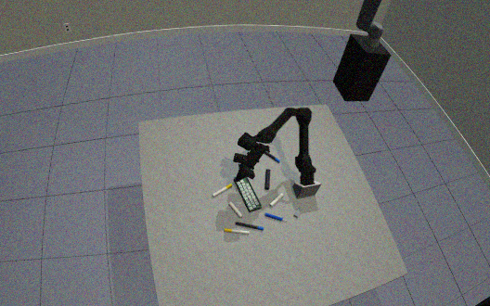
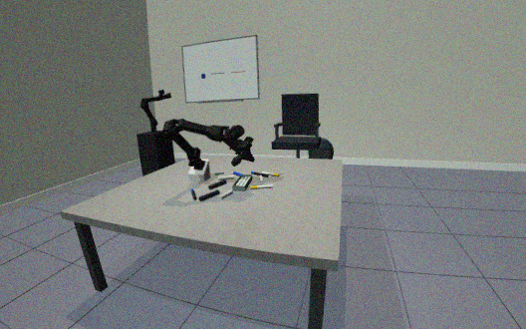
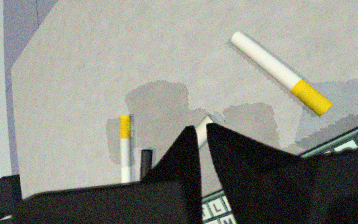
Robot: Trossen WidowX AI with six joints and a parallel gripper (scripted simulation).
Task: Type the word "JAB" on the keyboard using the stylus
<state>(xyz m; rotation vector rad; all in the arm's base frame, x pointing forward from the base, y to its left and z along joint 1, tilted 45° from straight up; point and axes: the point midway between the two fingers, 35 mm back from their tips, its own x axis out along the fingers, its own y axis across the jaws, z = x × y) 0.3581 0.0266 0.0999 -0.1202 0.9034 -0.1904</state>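
The blue stylus lies 200 mm behind my gripper tip, 180 mm to the left of it and 130 mm below it. Round my gripper tip: grey stylus tip (230 mm behind, 190 mm to the left, 130 mm below); then grey block (310 mm behind, 160 mm to the left, 140 mm below).
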